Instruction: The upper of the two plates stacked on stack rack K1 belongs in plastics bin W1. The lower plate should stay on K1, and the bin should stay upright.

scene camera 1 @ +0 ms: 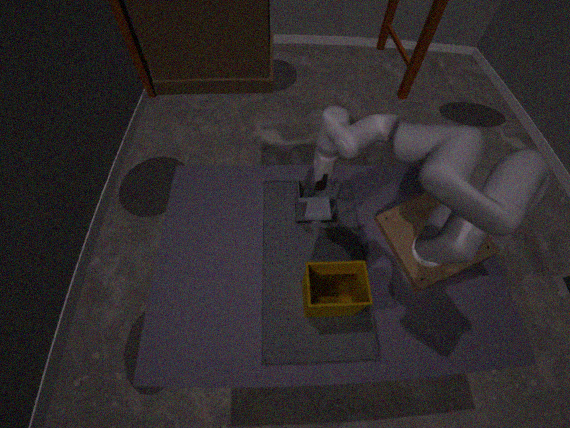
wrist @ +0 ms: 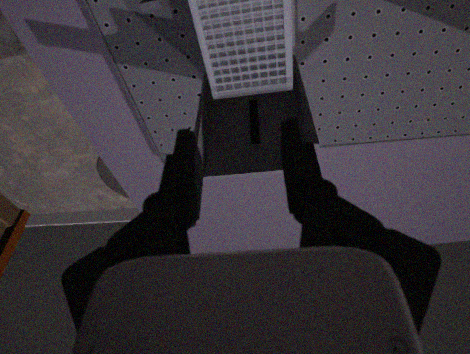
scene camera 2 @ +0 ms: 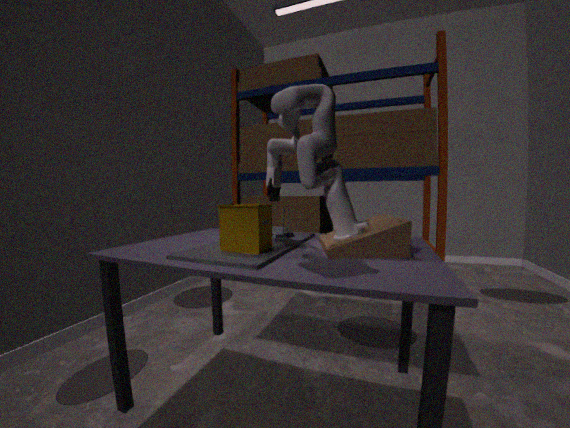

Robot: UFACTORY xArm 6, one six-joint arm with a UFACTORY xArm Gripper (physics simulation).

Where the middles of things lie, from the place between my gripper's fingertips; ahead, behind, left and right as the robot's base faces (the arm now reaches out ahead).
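With the yellow plastics bin W1 [scene camera 2: 244,228] as my reference, I find my hand 10 cm above it, 33 cm to the right of it and 10 cm past it.
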